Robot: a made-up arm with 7 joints. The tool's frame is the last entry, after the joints.
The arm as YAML. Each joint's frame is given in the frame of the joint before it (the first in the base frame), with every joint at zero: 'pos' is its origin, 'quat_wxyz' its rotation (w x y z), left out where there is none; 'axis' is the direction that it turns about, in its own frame. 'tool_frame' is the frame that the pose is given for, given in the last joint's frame.
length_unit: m
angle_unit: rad
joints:
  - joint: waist
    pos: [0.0, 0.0, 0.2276]
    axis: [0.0, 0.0, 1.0]
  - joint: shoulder
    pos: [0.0, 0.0, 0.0]
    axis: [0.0, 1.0, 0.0]
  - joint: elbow
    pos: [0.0, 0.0, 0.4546]
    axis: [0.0, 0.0, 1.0]
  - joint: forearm
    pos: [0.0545, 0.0, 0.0]
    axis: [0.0, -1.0, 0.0]
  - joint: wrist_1
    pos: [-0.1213, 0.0, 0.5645]
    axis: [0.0, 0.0, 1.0]
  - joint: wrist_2
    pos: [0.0, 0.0, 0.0]
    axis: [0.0, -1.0, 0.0]
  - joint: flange
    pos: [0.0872, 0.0, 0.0]
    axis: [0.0, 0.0, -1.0]
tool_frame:
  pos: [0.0, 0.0, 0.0]
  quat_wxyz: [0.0, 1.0, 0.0, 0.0]
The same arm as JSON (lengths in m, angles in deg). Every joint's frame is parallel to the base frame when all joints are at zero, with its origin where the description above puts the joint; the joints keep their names.
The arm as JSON. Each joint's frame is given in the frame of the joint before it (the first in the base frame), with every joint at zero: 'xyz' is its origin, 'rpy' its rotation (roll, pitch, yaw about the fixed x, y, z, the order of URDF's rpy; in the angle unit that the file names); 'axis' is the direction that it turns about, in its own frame. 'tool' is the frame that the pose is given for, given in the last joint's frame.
{
  "units": {
    "length": "m",
    "angle": "deg"
  },
  "joints": [
    {
      "name": "waist",
      "type": "revolute",
      "origin": {
        "xyz": [
          0.0,
          0.0,
          0.2276
        ],
        "rpy": [
          0.0,
          0.0,
          0.0
        ]
      },
      "axis": [
        0.0,
        0.0,
        1.0
      ]
    },
    {
      "name": "shoulder",
      "type": "revolute",
      "origin": {
        "xyz": [
          0.0,
          0.0,
          0.0
        ],
        "rpy": [
          0.0,
          0.0,
          0.0
        ]
      },
      "axis": [
        0.0,
        1.0,
        0.0
      ]
    },
    {
      "name": "elbow",
      "type": "revolute",
      "origin": {
        "xyz": [
          0.0,
          0.0,
          0.4546
        ],
        "rpy": [
          0.0,
          0.0,
          0.0
        ]
      },
      "axis": [
        0.0,
        0.0,
        1.0
      ]
    },
    {
      "name": "forearm",
      "type": "revolute",
      "origin": {
        "xyz": [
          0.0545,
          0.0,
          0.0
        ],
        "rpy": [
          0.0,
          0.0,
          0.0
        ]
      },
      "axis": [
        0.0,
        -1.0,
        0.0
      ]
    },
    {
      "name": "wrist_1",
      "type": "revolute",
      "origin": {
        "xyz": [
          -0.1213,
          0.0,
          0.5645
        ],
        "rpy": [
          0.0,
          0.0,
          0.0
        ]
      },
      "axis": [
        0.0,
        0.0,
        1.0
      ]
    },
    {
      "name": "wrist_2",
      "type": "revolute",
      "origin": {
        "xyz": [
          0.0,
          0.0,
          0.0
        ],
        "rpy": [
          0.0,
          0.0,
          0.0
        ]
      },
      "axis": [
        0.0,
        -1.0,
        0.0
      ]
    },
    {
      "name": "flange",
      "type": "revolute",
      "origin": {
        "xyz": [
          0.0872,
          0.0,
          0.0
        ],
        "rpy": [
          0.0,
          0.0,
          0.0
        ]
      },
      "axis": [
        0.0,
        0.0,
        -1.0
      ]
    }
  ],
  "tool": {
    "origin": {
      "xyz": [
        0.0,
        0.0,
        0.0
      ],
      "rpy": [
        180.0,
        0.0,
        0.0
      ]
    }
  }
}

